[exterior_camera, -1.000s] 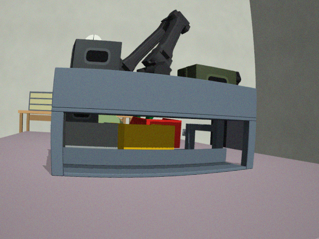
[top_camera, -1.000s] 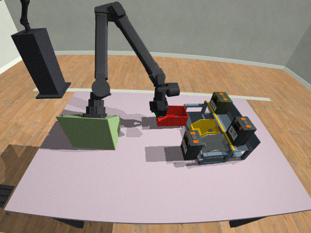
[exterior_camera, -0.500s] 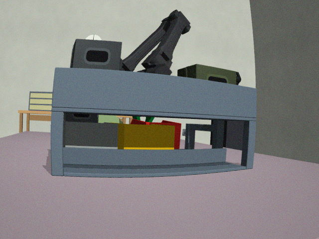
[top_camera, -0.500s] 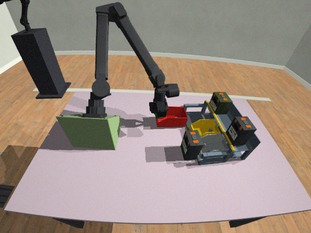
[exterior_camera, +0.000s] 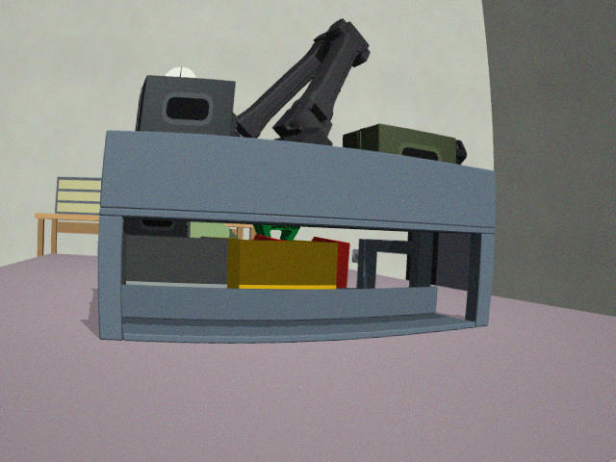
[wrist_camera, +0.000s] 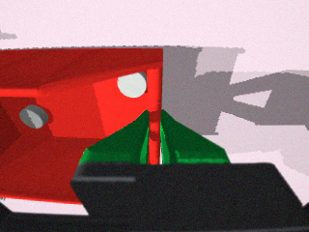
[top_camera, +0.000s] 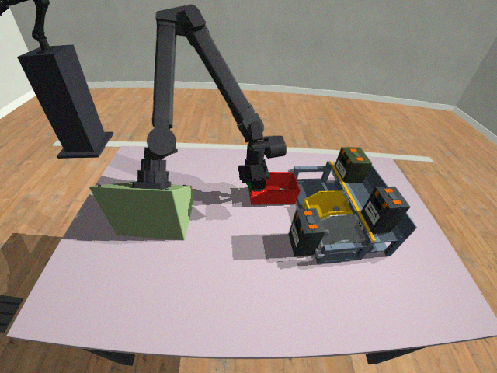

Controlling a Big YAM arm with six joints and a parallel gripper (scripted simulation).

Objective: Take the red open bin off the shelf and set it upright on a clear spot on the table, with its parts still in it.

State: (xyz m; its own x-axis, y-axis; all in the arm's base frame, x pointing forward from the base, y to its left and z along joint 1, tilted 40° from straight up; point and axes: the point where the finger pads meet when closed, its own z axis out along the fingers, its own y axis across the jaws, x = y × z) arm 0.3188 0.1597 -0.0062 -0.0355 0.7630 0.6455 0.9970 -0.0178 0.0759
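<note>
Now: the red open bin 80 mm ahead of my hand. Also, from my hand: grey bin: 280 mm ahead, 210 mm to the right; yellow bin: 280 mm ahead, 100 mm to the right.
</note>
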